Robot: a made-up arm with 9 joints. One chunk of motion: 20 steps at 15 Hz.
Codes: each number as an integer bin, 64 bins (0 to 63) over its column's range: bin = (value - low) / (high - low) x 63, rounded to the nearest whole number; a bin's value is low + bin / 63 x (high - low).
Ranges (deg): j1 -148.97..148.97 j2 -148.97..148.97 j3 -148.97..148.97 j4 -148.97..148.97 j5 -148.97..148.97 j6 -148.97..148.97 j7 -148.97..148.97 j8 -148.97..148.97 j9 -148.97..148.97
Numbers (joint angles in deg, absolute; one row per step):
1: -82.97 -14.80 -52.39 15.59 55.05 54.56 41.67 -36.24 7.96
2: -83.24 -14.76 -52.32 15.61 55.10 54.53 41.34 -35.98 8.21
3: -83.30 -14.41 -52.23 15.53 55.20 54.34 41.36 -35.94 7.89
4: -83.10 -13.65 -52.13 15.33 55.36 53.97 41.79 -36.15 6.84
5: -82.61 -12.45 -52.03 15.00 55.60 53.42 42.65 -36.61 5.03
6: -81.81 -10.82 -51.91 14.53 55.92 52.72 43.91 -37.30 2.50
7: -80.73 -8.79 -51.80 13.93 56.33 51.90 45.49 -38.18 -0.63
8: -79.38 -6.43 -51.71 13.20 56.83 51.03 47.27 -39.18 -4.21
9: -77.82 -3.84 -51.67 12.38 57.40 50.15 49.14 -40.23 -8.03
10: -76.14 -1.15 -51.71 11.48 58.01 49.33 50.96 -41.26 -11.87
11: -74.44 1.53 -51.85 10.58 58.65 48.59 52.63 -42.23 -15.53
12: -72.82 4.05 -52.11 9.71 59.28 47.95 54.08 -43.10 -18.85
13: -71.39 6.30 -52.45 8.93 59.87 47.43 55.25 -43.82 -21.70
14: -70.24 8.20 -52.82 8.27 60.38 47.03 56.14 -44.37 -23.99
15: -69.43 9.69 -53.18 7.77 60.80 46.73 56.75 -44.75 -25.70
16: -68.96 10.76 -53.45 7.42 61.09 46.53 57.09 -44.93 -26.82
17: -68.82 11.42 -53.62 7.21 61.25 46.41 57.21 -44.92 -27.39
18: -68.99 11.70 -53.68 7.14 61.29 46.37 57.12 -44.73 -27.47
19: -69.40 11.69 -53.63 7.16 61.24 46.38 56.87 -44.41 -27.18
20: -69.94 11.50 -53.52 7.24 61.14 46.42 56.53 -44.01 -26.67
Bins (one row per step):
1: 14 28 20 35 43 43 40 24 33
2: 14 28 20 35 43 43 40 24 33
3: 14 28 20 35 43 43 40 24 33
4: 14 29 20 35 43 43 40 24 33
5: 14 29 20 35 43 43 41 24 33
6: 14 29 21 35 43 43 41 24 32
7: 14 30 21 34 43 42 41 23 31
8: 15 30 21 34 44 42 41 23 31
9: 15 31 21 34 44 42 42 23 30
10: 15 31 21 34 44 42 42 23 29
11: 16 32 21 34 44 42 43 23 28
12: 16 32 20 34 44 42 43 22 28
13: 16 33 20 33 44 42 43 22 27
14: 17 33 20 33 44 41 43 22 26
15: 17 34 20 33 44 41 43 22 26
16: 17 34 20 33 44 41 44 22 26
17: 17 34 20 33 44 41 44 22 26
18: 17 34 20 33 44 41 44 22 26
19: 17 34 20 33 44 41 44 22 26
20: 17 34 20 33 44 41 43 22 26

